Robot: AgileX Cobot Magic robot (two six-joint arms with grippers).
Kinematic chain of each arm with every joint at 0, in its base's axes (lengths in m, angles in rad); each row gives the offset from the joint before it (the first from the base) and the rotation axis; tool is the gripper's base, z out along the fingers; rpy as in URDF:
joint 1: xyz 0 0 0.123 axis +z
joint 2: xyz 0 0 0 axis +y
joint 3: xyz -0.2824 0 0.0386 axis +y
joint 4: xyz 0.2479 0 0.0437 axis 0.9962 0 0.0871
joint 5: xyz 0 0 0 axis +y
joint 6: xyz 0.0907 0 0.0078 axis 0.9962 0 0.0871
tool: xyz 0 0 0 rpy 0 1.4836 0
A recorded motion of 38 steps. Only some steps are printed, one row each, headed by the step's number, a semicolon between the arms.
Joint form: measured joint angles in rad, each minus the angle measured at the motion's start. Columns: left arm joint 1, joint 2, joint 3, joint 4, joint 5, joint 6; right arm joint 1, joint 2, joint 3, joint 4, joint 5, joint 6.
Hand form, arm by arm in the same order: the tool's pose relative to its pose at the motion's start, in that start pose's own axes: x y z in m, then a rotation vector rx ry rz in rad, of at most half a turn. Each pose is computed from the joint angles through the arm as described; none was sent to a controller.
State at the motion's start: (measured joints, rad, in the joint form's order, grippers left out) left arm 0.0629 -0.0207 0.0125 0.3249 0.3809 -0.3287; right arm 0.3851 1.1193 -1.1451 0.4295 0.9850 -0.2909
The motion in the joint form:
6: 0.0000 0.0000 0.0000 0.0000 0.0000 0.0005; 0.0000 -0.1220 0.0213 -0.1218 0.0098 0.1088
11: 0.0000 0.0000 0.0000 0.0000 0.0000 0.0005; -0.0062 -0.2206 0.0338 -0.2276 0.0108 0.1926
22: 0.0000 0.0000 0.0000 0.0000 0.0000 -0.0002; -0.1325 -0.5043 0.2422 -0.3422 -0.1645 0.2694
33: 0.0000 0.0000 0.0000 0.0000 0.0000 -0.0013; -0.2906 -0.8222 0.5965 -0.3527 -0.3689 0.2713
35: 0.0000 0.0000 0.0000 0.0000 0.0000 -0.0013; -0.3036 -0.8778 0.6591 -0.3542 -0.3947 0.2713
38: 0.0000 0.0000 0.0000 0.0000 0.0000 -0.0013; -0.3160 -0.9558 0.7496 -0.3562 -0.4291 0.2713
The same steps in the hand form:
6: 0.0000 0.0000 0.0000 0.0000 0.0000 0.0005; 0.0143 0.0039 -0.0332 0.0992 -0.0627 0.0115
11: 0.0000 0.0000 0.0000 0.0000 0.0000 0.0005; 0.0263 0.0052 -0.0607 0.1915 -0.1344 0.0228
22: 0.0000 0.0000 0.0000 0.0000 0.0000 -0.0002; 0.0799 -0.0031 -0.0944 0.3951 -0.3929 0.0767
33: 0.0000 0.0000 0.0000 0.0000 0.0000 -0.0013; 0.1581 -0.0126 -0.0754 0.5524 -0.5735 0.1247
35: 0.0000 0.0000 0.0000 0.0000 0.0000 -0.0013; 0.1717 -0.0140 -0.0684 0.5672 -0.5927 0.1259
38: 0.0000 0.0000 0.0000 0.0000 0.0000 -0.0013; 0.1908 -0.0167 -0.0565 0.5826 -0.6146 0.1257

